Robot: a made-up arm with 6 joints.
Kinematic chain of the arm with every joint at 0, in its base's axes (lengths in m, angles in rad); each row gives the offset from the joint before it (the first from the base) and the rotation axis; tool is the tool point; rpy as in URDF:
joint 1: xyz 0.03 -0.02 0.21 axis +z
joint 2: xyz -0.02 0 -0.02 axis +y
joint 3: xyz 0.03 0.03 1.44 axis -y
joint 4: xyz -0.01 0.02 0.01 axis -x
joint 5: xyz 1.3 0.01 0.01 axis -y
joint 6: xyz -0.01 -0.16 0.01 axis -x
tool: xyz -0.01 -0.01 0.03 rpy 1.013 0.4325 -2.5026
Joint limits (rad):
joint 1: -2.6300..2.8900
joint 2: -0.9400..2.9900
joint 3: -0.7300..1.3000
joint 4: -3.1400..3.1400
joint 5: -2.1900..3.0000
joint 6: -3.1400..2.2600
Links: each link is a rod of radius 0.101 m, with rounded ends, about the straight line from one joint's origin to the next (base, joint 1, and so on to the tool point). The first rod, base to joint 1, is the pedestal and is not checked.
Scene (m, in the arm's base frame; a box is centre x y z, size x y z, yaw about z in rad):
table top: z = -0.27
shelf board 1: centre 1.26 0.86 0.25 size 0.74 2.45 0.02 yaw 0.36
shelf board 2: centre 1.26 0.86 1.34 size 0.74 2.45 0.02 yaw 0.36
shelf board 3: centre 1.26 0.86 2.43 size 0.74 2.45 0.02 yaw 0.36
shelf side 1: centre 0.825 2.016 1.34 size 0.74 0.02 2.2 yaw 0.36
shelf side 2: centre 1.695 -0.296 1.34 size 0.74 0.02 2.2 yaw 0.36
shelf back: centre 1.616 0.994 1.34 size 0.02 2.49 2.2 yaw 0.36
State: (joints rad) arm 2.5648 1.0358 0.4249 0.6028 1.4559 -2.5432
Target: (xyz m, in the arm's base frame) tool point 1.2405 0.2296 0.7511
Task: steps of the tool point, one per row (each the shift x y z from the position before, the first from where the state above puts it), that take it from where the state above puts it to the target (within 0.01 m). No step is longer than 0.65 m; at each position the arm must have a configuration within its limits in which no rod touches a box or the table.
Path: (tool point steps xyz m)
1: 0.4789 0.3696 0.1676
2: 0.5454 0.2023 0.1520
3: 0.5531 0.0278 0.1340
4: 0.5056 -0.1331 0.1138
5: 0.4181 -0.2027 0.0024
6: 0.3266 -0.2933 -0.0024
7: 0.2176 -0.3504 -0.0074
8: 0.1021 -0.3716 -0.0128
9: -0.0089 -0.3578 -0.0178

